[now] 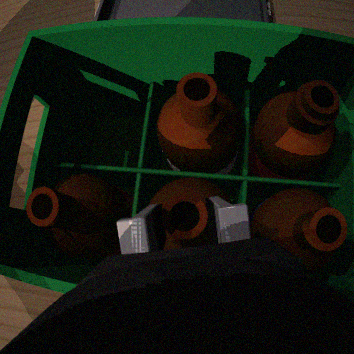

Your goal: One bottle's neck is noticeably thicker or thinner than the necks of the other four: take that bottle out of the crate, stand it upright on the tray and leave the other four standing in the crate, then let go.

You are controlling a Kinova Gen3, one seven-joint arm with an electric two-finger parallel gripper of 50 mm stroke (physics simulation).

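Frame: origin at the arm's base, x left, y up, z ahead, level; millimetres.
Seen in the pictures: gripper, fingertip midpoint: (185, 218).
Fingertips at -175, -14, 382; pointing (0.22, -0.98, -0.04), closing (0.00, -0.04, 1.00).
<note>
Pixels of each thing's top centre, then the offset from my fingertips to it, as dx, dy, dz. "pt": a spot on its surface instead. Level surfaces: height alone.
- brown bottle, top centre: (183, 215) +0, +12, +0
- green crate, top centre: (183, 140) +40, +24, +6
- far middle compartment, top centre: (196, 88) +78, +12, +18
- dark grey tray, surface spot: (150, 10) pt +323, -146, -20
- Wooden table top, surface height: dy -151
A brown bottle (192, 189) stands in the near middle compartment of the green crate (185, 27). My gripper (185, 218) is shut on its neck, one grey finger on each side, just below the open mouth. Four other brown bottles stand in the crate: one in the far middle compartment (182, 125), one at the far right (292, 137), one at the near left (82, 192), and one at the near right (287, 207). I cannot tell clearly which neck differs. The lower part of the held bottle is hidden. Part of the dark grey tray (150, 10) shows beyond the crate.
Thin green dividers (210, 175) part the crate's compartments. The far left compartment holds no bottle. The crate's high far wall stands between the bottles and the tray. Its left wall has a handle slot. Wooden table top (55, 15) shows around the crate.
</note>
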